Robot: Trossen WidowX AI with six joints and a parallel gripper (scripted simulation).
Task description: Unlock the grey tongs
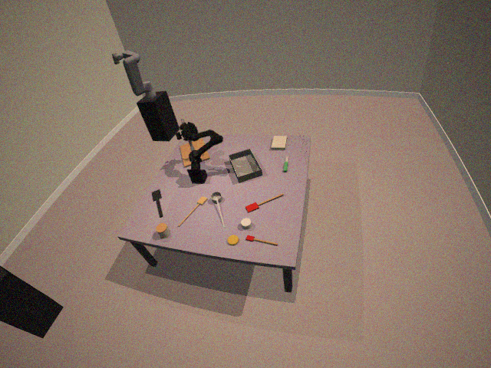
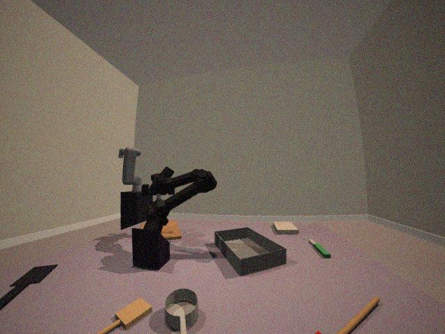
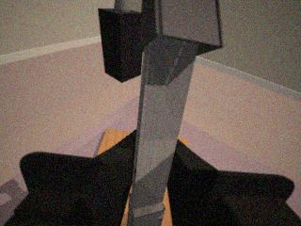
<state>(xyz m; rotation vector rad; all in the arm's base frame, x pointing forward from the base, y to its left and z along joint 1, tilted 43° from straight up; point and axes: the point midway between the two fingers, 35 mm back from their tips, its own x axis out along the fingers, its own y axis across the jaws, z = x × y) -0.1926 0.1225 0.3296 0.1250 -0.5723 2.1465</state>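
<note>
Now: the wooden board 23 cm below my gripper tip. Also, from my gripper tip: roasting tin 56 cm ahead, 21 cm below, 14 cm to the right; then beige block 77 cm ahead, 22 cm below, 21 cm to the left.
</note>
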